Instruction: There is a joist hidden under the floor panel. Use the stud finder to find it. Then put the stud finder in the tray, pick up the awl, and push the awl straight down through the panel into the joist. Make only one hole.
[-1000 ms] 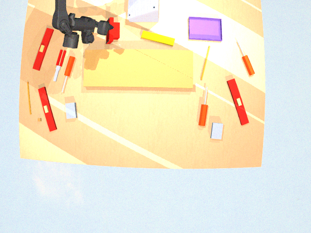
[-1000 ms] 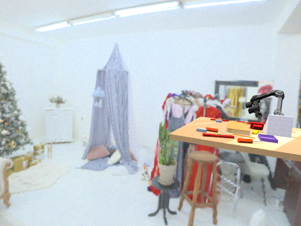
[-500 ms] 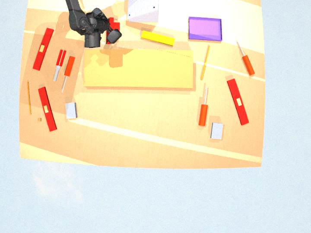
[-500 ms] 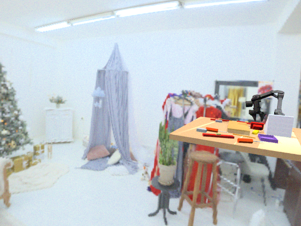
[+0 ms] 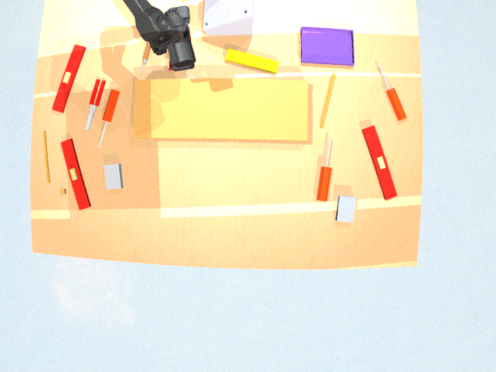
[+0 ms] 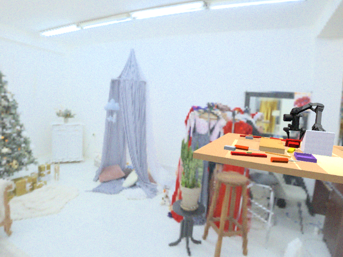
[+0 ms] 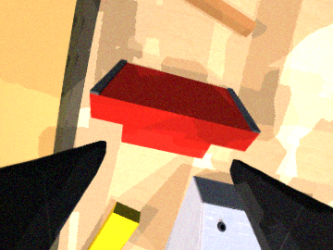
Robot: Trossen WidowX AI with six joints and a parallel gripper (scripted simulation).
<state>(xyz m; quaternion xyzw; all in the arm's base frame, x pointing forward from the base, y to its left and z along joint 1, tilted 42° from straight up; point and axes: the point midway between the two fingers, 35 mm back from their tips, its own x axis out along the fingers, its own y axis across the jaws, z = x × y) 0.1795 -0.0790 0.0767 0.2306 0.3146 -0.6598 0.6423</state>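
The red stud finder lies 10 mm behind my gripper tip, 10 mm to the right of it and 50 mm below it. From my gripper tip the other things lie so: yellow block (40 mm ahead, 200 mm to the left, 70 mm below); then awl (10 mm ahead, 140 mm to the right, 70 mm below); then red two-handled tool (160 mm ahead, 310 mm to the right, 70 mm below).
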